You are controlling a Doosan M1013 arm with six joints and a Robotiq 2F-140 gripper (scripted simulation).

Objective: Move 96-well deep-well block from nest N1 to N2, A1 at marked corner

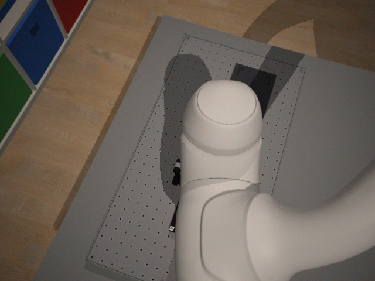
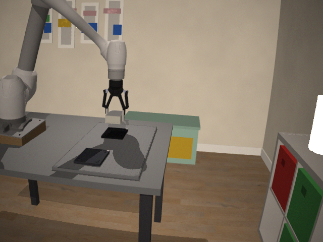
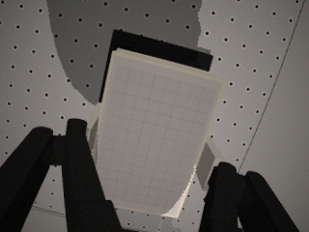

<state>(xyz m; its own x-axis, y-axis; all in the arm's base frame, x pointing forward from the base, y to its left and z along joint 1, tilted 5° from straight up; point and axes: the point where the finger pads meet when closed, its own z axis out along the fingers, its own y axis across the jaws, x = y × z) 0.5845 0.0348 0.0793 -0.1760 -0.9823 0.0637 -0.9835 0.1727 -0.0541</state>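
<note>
The cream 96-well deep-well block is 10 mm below my hand. Also, from my hand: black plate nest N1: 100 mm below; then plate nest N2: 90 mm behind, 340 mm to the right, 100 mm below.
</note>
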